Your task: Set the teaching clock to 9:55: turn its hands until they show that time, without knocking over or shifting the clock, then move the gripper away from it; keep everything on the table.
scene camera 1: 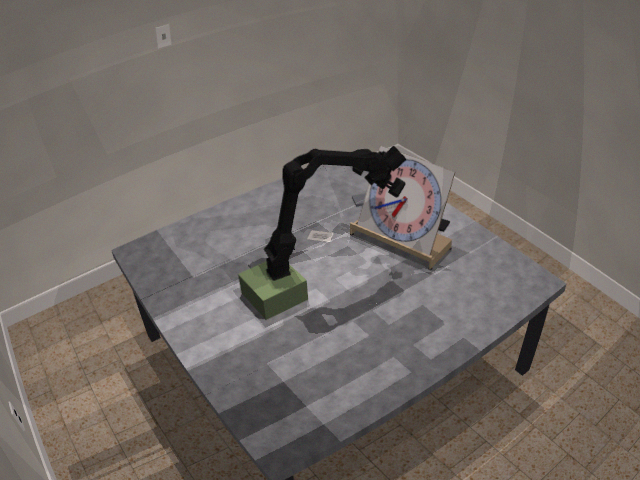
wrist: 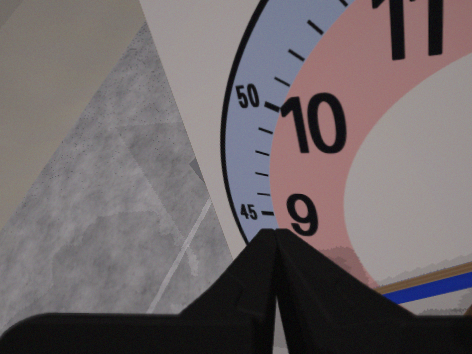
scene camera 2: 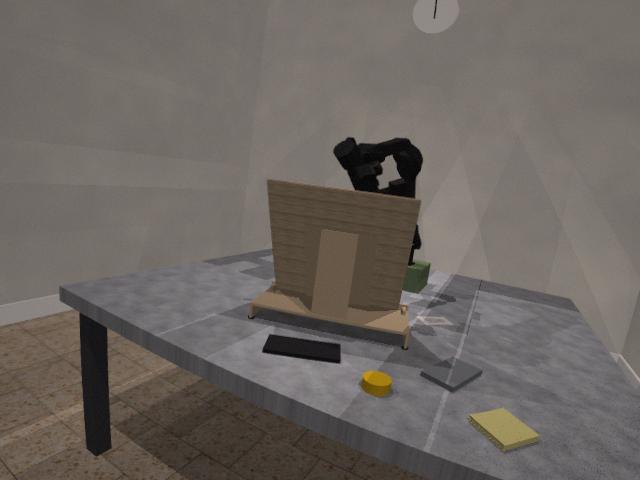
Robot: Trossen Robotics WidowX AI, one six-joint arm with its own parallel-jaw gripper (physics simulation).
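Seen in the pictures: gripper, fingertip midpoint: [wrist: 273, 242]; arm's base, origin of the base link: [scene camera 1: 278, 272].
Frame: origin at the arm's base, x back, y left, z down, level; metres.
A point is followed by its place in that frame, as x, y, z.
Note:
The teaching clock [scene camera 1: 413, 188] @(-0.555, 0.010, -0.142) [scene camera 2: 294, 222] @(-0.596, -0.062, -0.149) stands upright in its wooden stand, its dial numbered. The blue minute hand [scene camera 1: 387, 204] @(-0.474, 0.061, -0.072) [wrist: 440, 288] @(-0.485, 0.049, -0.080) points near the 8. The short red hour hand [scene camera 1: 398, 208] @(-0.498, 0.022, -0.068) points between 6 and 7 in scene camera 1. My gripper [scene camera 1: 388, 183] @(-0.456, 0.088, -0.172) [wrist: 273, 242] @(-0.456, 0.088, -0.172) is shut and empty, in front of the dial's left part. In the wrist view its tips overlap the dial just below the 9 and 45 marks, with the blue hand to their lower right; whether they touch the dial I cannot tell. The board hides the fingertips in scene camera 2.
The arm stands on a green block [scene camera 1: 273, 291] @(0.056, -0.081, 0.000) [scene camera 2: 416, 276] @(-0.046, 0.069, 0.027). A white card [scene camera 1: 320, 236] @(-0.269, 0.210, 0.087) [scene camera 2: 435, 320] @(-0.267, 0.213, 0.086) lies left of the clock in scene camera 1. Behind the clock lie a black slab [scene camera 2: 302, 348] @(-0.696, 0.069, 0.079), a yellow puck [scene camera 2: 376, 383] @(-0.727, 0.245, 0.068), a grey tile [scene camera 2: 451, 374] @(-0.578, 0.336, 0.077) and a yellow pad [scene camera 2: 504, 428] @(-0.697, 0.451, 0.077).

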